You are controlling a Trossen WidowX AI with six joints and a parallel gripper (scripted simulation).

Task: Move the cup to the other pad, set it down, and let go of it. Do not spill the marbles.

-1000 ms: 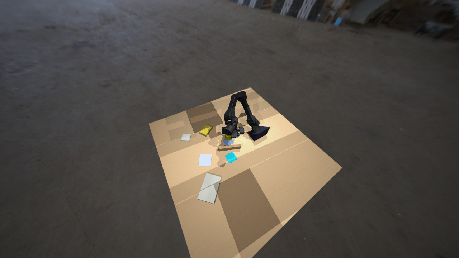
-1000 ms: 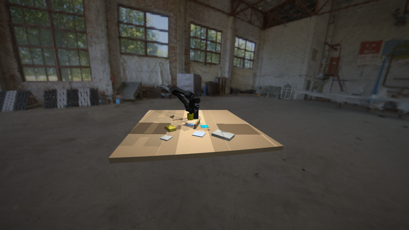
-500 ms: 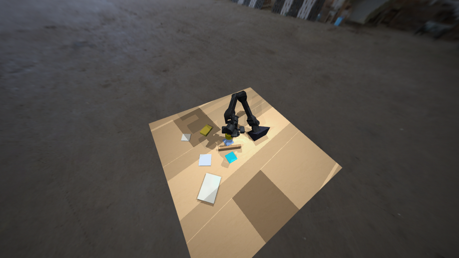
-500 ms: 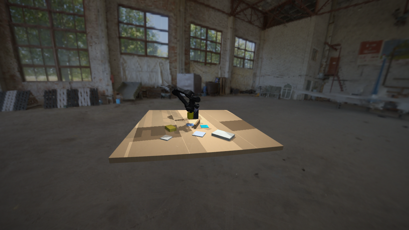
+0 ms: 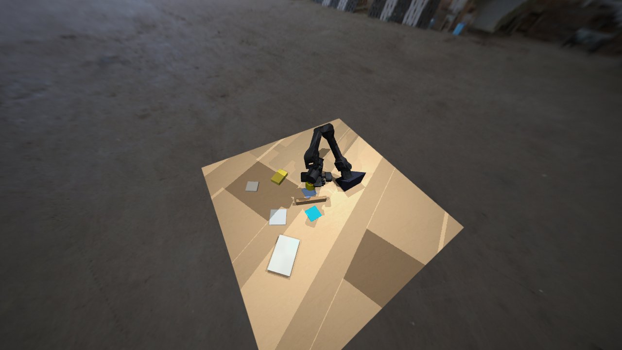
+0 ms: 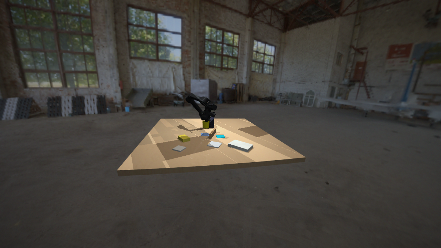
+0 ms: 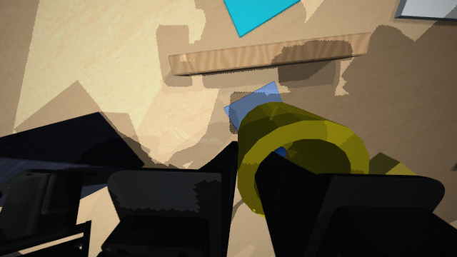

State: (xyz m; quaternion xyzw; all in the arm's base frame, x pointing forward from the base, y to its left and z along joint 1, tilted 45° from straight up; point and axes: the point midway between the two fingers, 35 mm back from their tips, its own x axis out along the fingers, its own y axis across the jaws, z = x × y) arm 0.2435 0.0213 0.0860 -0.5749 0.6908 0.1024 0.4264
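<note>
My gripper tip is 90 mm short of the bright cyan pad, 130 mm to the right of it and 120 mm above it. The rest, counted from my gripper tip: blue marble 30 mm ahead, 30 mm to the right, 20 mm below; then yellow cup 20 mm ahead, 20 mm to the right; then wooden bar 60 mm ahead, 50 mm to the left, 90 mm below.
</note>
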